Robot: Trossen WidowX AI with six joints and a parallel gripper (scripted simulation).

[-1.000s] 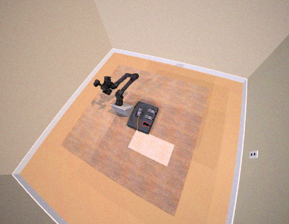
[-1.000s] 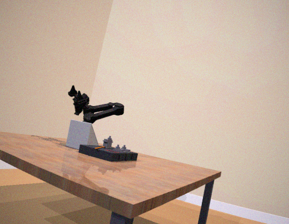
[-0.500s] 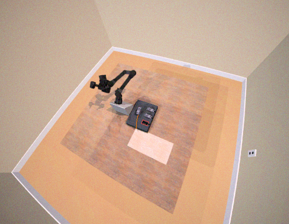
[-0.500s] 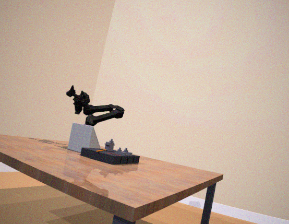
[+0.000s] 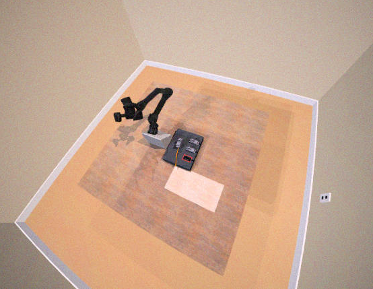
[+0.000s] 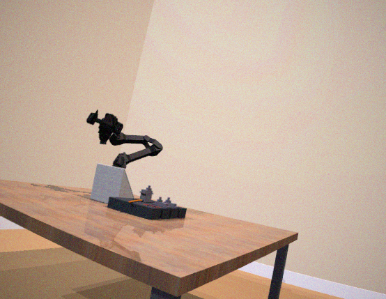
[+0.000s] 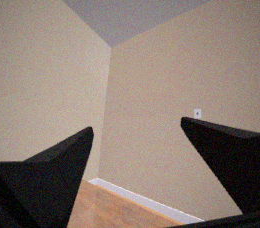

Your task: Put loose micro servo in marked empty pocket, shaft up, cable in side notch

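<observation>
Now: gripper tip 41 cm above the dark deck, 26 cm short of it and 8 cm to the right of it.
</observation>
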